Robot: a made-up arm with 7 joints.
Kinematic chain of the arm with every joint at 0, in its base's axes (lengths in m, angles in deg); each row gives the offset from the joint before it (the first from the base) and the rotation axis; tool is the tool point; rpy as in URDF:
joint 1: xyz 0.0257 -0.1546 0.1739 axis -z
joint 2: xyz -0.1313 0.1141 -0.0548 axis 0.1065 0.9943 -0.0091
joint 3: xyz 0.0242 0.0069 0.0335 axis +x
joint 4: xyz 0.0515 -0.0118 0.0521 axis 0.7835 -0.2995 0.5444
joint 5: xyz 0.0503 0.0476 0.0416 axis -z
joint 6: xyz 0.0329 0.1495 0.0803 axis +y
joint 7: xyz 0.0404 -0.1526 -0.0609 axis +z
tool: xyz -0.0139 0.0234 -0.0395 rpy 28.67 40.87 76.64
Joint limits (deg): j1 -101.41..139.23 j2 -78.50..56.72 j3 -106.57..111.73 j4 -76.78..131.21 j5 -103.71..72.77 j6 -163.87..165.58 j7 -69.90..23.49
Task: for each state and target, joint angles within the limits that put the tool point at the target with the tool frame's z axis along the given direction. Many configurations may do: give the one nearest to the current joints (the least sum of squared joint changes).
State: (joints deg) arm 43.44 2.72 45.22 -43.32 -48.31 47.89 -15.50
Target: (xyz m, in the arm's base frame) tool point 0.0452 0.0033 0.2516 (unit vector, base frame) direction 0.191 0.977 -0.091
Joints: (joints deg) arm 27.73 -19.78 3.25 -18.59 -87.73 37.38 4.74
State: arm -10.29 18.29 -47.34 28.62 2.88 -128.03 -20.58
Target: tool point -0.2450 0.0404 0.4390 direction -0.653 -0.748 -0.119
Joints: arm -30.70 -32.08 -36.33 41.20 -2.23 -111.70 -30.24
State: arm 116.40 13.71 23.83 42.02 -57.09 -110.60 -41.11
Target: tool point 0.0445 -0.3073 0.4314 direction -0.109 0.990 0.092
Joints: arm 139.23 6.74 7.79 21.59 -20.56 -108.88 -61.63
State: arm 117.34 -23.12 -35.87 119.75 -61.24 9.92 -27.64
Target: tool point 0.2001 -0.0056 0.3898 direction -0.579 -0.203 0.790
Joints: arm 97.60 -11.38 -42.97 131.21 -52.85 -31.50 -45.27
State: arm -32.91 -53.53 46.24 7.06 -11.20 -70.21 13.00
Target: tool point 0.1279 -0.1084 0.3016 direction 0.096 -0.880 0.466
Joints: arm -41.01 -6.77 65.83 6.99 6.21 -73.15 -18.46
